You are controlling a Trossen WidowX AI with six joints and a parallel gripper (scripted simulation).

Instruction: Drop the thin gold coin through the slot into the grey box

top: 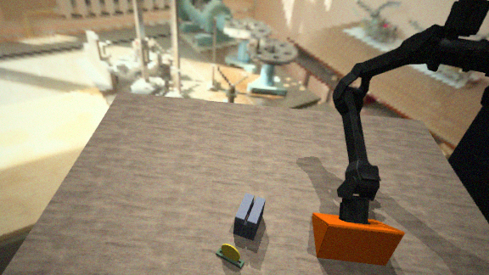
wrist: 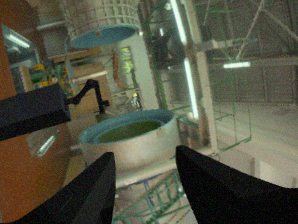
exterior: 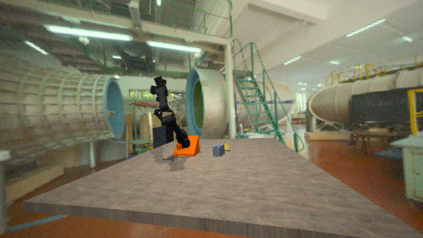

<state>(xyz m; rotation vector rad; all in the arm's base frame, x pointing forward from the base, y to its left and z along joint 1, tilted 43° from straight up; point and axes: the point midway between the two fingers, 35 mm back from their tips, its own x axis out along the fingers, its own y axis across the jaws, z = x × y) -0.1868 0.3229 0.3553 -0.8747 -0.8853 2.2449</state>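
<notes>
The gold coin is 550 mm ahead of my gripper tip, 530 mm below it and 70 mm to the left of it.
</notes>
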